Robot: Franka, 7 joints.
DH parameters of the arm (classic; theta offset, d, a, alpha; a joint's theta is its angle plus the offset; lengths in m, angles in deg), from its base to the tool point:
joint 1: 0 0.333 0 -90
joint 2: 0 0 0 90
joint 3: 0 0.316 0.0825 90
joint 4: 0 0 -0.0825 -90
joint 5: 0 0.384 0 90
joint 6: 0 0 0.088 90
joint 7: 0 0.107 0 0
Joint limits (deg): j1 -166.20..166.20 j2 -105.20..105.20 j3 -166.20..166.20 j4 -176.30..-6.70 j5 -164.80..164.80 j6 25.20..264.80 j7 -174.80..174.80
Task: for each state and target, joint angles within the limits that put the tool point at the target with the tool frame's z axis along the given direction. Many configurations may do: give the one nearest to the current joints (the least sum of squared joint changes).
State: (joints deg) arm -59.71 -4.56 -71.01 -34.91 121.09 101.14 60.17
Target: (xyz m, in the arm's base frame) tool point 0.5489 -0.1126 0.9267 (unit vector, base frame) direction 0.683 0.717 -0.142
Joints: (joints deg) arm -15.13 38.33 -62.26 -6.76 125.31 96.58 60.17
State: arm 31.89 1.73 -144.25 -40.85 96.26 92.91 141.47
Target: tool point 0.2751 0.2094 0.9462 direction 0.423 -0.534 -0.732
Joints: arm 66.01 37.56 -166.20 -19.72 71.05 42.00 141.47
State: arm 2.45 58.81 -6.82 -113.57 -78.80 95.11 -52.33
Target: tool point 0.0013 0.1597 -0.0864 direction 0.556 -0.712 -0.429
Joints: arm 36.11 76.66 30.34 -140.65 -83.45 89.84 -52.33
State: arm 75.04 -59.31 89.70 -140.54 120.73 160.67 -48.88
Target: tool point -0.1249 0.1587 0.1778 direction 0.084 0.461 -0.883
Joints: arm 70.06 -41.37 115.71 -176.30 121.61 167.83 -48.88
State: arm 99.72 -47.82 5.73 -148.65 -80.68 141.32 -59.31
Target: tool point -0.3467 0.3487 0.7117 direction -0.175 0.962 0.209
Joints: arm 107.55 -22.13 20.10 -112.34 -111.06 151.06 -59.31
